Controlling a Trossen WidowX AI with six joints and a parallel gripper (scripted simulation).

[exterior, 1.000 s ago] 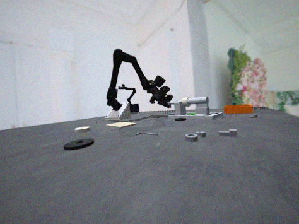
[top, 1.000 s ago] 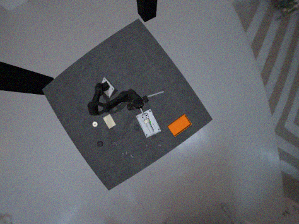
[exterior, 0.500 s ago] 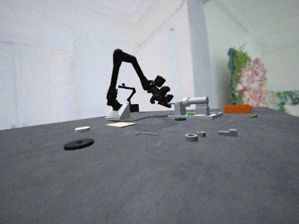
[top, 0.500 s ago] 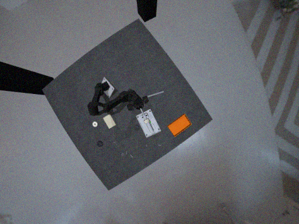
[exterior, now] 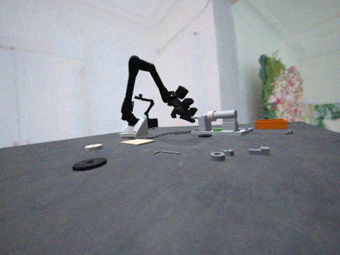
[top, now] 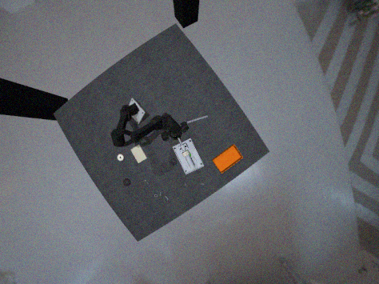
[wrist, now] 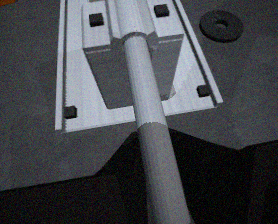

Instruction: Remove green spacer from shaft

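Now: gripper tip 5 cm short of the grey shaft and 2 cm below it. The rest, counted from my gripper tip: cream spacer 10 cm ahead, 1 cm to the right, 2 cm above; cream tile 6 cm behind, 33 cm to the right, 5 cm below; green spacer 14 cm ahead, 1 cm to the right, 4 cm below.
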